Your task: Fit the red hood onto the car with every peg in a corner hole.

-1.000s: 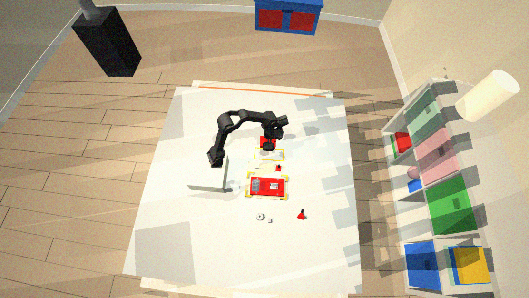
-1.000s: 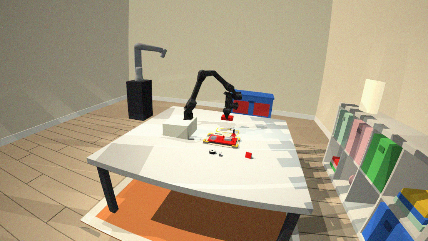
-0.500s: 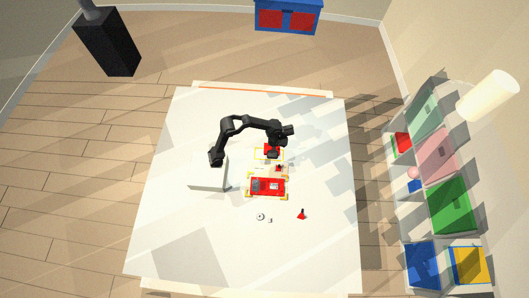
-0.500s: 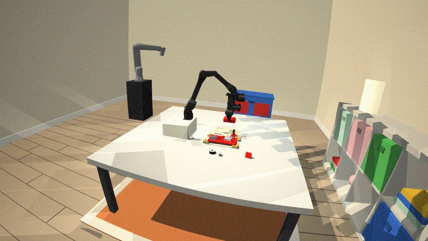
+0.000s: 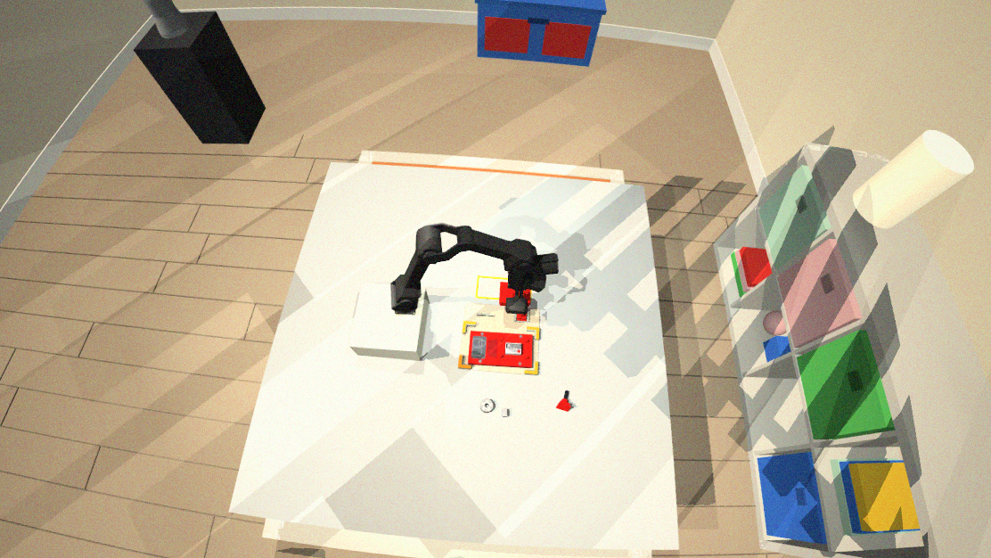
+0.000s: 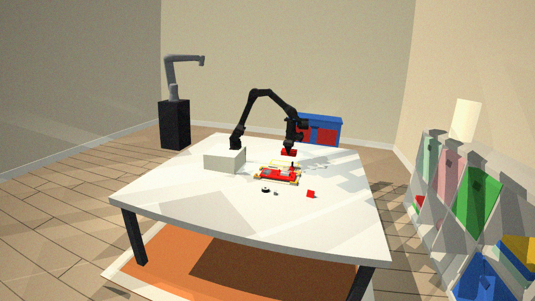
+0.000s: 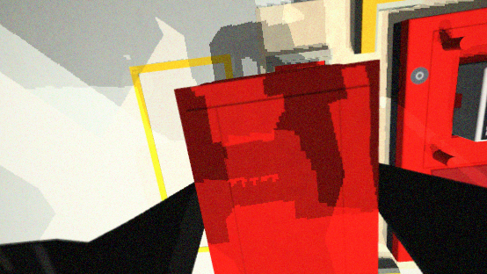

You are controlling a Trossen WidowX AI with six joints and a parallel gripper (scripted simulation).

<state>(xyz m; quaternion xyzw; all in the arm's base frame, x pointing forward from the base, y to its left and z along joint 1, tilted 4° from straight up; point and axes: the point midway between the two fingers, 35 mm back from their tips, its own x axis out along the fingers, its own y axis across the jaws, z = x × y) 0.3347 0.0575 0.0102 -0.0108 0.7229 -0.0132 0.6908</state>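
My gripper tip is now 15 cm to the left of the grey engine block and 8 cm above it. From my gripper tip the other things lie so: red hood (1 cm above).
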